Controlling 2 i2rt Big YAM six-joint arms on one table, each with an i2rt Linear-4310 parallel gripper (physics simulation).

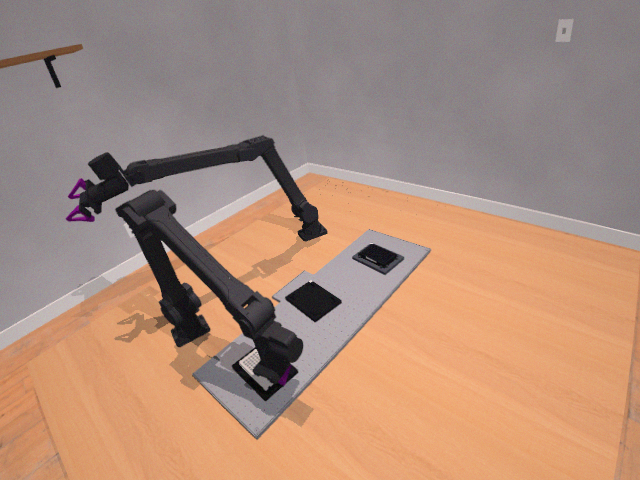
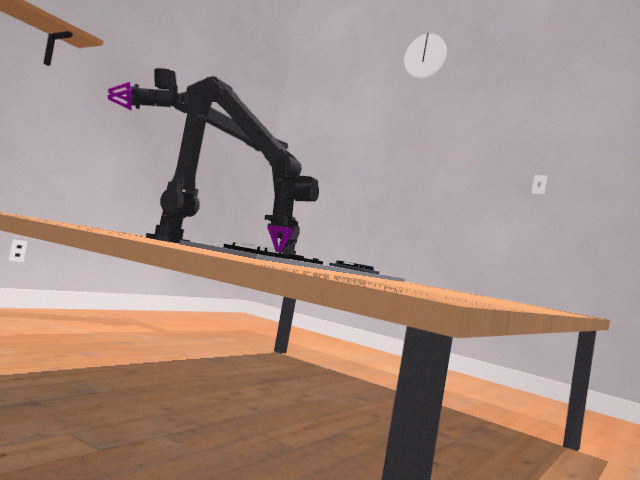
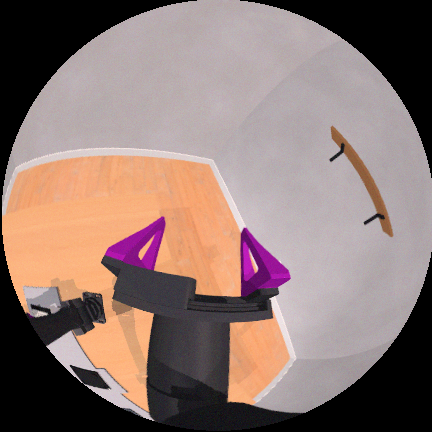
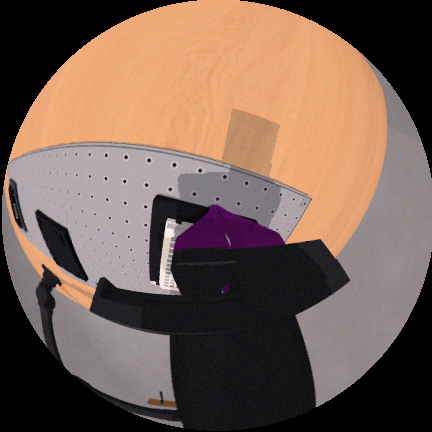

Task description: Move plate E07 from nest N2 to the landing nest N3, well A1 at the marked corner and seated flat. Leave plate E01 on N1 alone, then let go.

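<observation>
A white well plate [image 1: 249, 362] [image 4: 166, 254] lies in the black nest [image 1: 265, 389] [image 4: 155, 225] at the near end of the grey perforated board [image 1: 366, 290] [image 4: 100, 181]. My right gripper [image 1: 285, 376] [image 2: 280, 242] [image 4: 213, 210] points down right over this plate, its purple fingers closed together with nothing between them; whether they touch the plate is hidden. The middle nest [image 1: 313, 300] [image 4: 60, 243] is flat, black and empty. The far nest [image 1: 378, 257] holds a dark plate. My left gripper [image 1: 84, 200] [image 2: 115, 95] [image 3: 203, 225] is open and empty, held high off to the side.
The board lies on a wooden table [image 1: 461, 333] [image 2: 366, 300]. Both arm bases stand on the table behind the board. A wall shelf [image 3: 362, 181] and a wall clock [image 2: 425, 54] are far from the work area.
</observation>
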